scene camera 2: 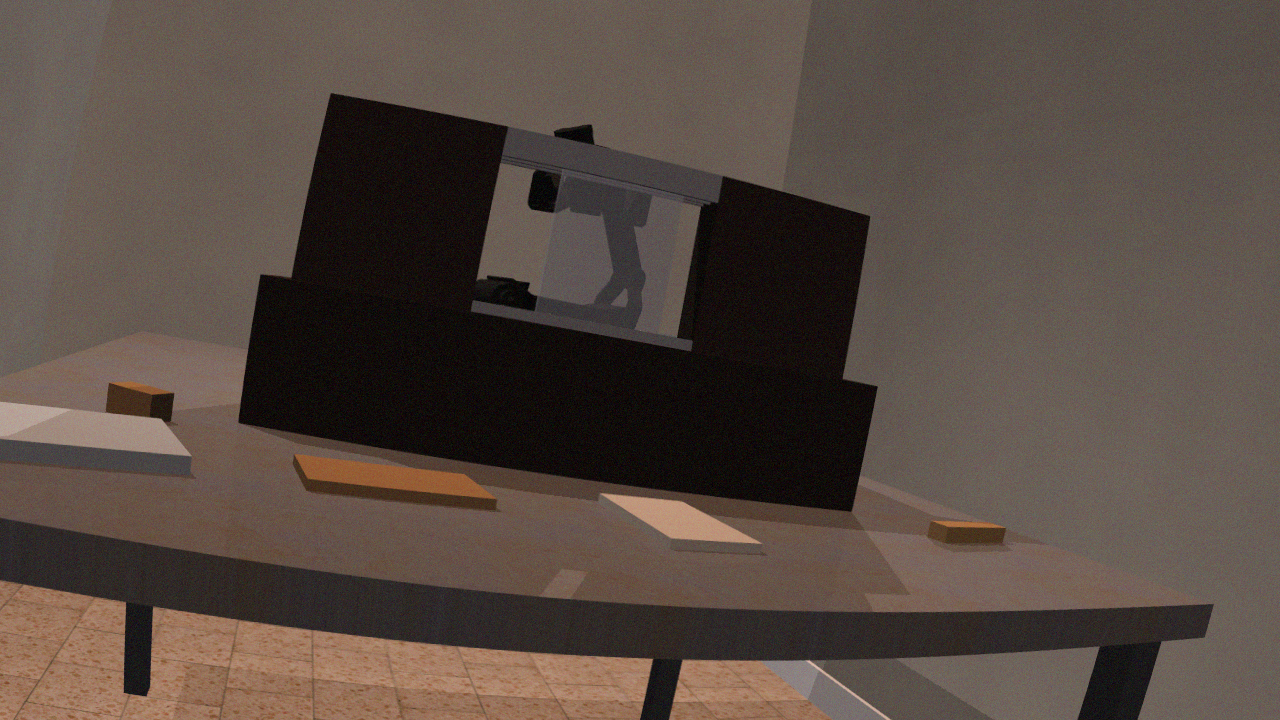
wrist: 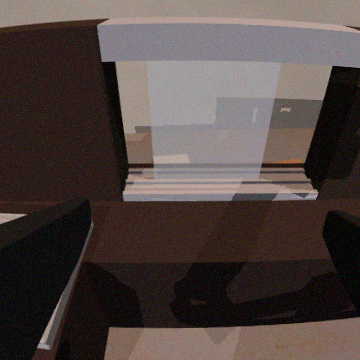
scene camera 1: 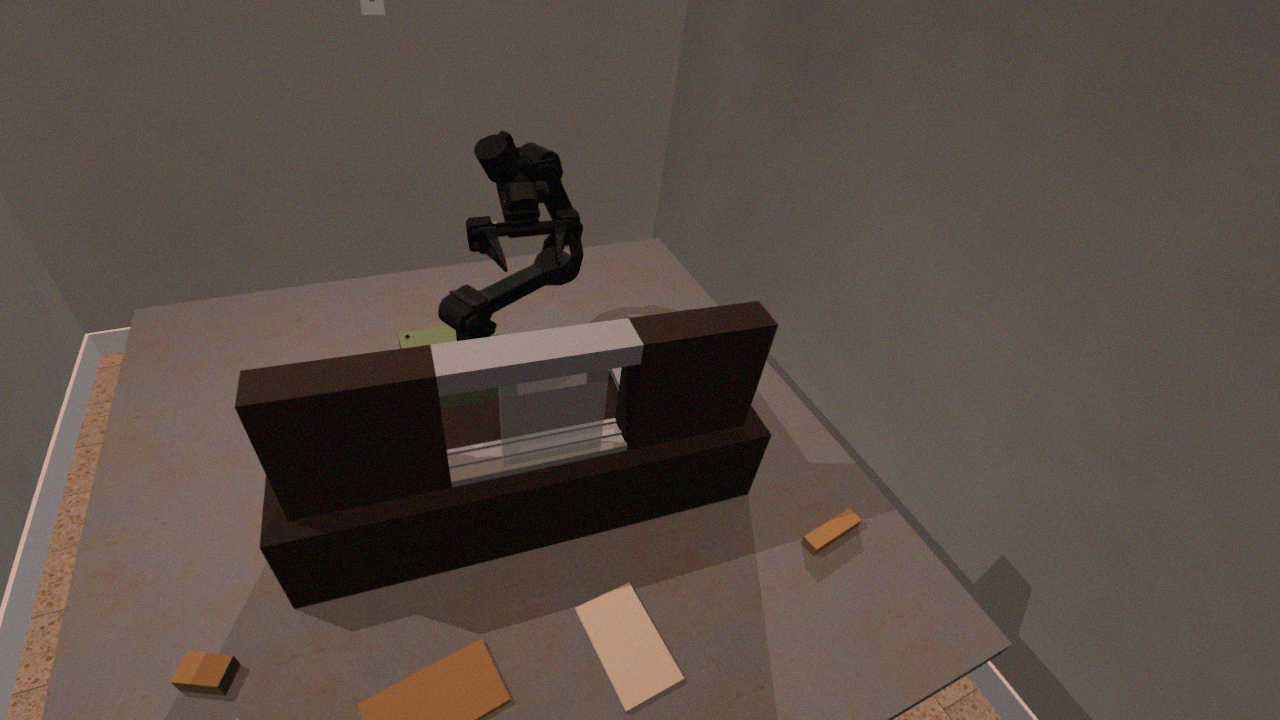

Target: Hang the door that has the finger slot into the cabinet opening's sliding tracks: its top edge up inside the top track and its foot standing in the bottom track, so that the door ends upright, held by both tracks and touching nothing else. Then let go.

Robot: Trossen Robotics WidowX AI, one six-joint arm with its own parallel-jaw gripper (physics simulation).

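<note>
A clear, see-through door is upright in the opening of the dark cabinet. Its top edge is hidden behind the pale top track. Its foot meets the grooved bottom track; the exact groove is hard to tell. Open gaps show at both sides of the door in the wrist view. A finger slot cannot be made out clearly. My gripper is open and empty, apart from the door, behind the cabinet.
A green board lies behind the cabinet near the arm's base. In front of it lie an orange board, a beige board, two orange blocks and a white slab.
</note>
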